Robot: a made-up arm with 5 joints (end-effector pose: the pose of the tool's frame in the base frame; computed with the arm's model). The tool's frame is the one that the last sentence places.
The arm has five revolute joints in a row. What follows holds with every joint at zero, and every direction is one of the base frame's. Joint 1 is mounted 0.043 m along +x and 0.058 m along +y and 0.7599 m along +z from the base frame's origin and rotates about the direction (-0.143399, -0.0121, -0.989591), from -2.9 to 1.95 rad. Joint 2 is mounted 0.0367 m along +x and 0.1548 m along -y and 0.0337 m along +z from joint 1 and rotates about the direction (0.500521, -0.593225, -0.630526), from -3.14 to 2.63 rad. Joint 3 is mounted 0.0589 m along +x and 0.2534 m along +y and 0.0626 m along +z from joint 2 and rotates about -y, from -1.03 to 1.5 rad. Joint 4 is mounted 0.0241 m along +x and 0.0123 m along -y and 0.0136 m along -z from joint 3 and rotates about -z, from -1.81 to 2.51 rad. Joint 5 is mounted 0.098 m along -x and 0.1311 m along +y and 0.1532 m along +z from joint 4 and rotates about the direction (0.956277, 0.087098, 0.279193), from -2.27 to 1.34 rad. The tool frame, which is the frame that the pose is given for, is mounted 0.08 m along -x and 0.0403 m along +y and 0.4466 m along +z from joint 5; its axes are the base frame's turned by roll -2.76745, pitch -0.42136 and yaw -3.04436 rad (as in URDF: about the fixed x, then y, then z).
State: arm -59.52 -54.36 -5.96 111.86 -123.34
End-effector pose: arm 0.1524 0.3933 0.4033 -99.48 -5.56 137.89
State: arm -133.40 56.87 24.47 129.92 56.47
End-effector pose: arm 0.1584 -0.2491 1.2625 -25.32 -89.63 -84.19
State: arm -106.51 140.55 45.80 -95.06 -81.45
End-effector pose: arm -0.1745 0.3331 1.0666 65.54 131.14 -33.03
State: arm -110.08 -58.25 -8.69 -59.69 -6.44
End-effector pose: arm -0.1908 -0.0570 1.3469 -139.26 -58.44 -70.76
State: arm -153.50 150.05 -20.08 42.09 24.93
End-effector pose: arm 0.7026 -0.1771 0.7922 16.78 -48.28 -72.87
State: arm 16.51 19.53 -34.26 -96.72 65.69
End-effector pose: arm 0.5080 -0.1808 1.1318 122.64 -70.30 -56.70
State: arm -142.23 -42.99 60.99 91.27 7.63
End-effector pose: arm 0.2745 -0.3823 1.2048 125.61 -97.80 -29.12
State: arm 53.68 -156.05 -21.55 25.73 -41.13
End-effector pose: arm -0.4688 0.7457 0.7898 68.79 6.11 92.88
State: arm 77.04 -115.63 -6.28 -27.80 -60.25
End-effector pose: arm 0.2157 0.7223 1.0466 67.73 -58.72 62.61
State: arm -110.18 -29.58 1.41 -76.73 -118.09
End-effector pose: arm 0.1718 -0.4034 0.7477 -53.05 24.69 0.64
